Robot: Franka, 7 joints.
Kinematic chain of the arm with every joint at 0, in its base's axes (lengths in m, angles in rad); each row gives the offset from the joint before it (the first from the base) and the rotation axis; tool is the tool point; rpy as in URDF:
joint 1: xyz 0 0 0.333 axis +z
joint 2: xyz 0 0 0 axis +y
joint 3: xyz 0 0 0.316 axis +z
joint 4: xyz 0.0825 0 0 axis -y
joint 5: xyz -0.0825 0 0.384 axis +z
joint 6: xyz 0 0 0 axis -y
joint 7: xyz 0.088 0 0 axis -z
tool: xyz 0 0 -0.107 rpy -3.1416 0 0
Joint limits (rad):
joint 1: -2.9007..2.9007
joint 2: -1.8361..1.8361
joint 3: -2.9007..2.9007
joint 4: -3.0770..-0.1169
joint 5: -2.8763..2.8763
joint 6: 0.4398..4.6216
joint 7: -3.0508..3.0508
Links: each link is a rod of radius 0.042 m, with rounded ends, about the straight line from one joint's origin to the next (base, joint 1, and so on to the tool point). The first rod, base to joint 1, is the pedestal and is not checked.
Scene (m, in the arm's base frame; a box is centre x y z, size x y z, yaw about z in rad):
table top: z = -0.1
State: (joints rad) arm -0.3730 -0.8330 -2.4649 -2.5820 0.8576 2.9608 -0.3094
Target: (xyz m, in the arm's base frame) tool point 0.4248 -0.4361 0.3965
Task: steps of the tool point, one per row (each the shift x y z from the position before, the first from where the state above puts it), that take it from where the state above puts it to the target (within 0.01 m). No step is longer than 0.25 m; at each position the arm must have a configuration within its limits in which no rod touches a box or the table.
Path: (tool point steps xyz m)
1: 0.0326 -0.1657 0.0463
2: 0.1152 -0.1442 0.0637
3: 0.1798 -0.0827 0.0790
4: 0.2084 0.0051 0.0916
5: 0.1915 0.0982 0.1008

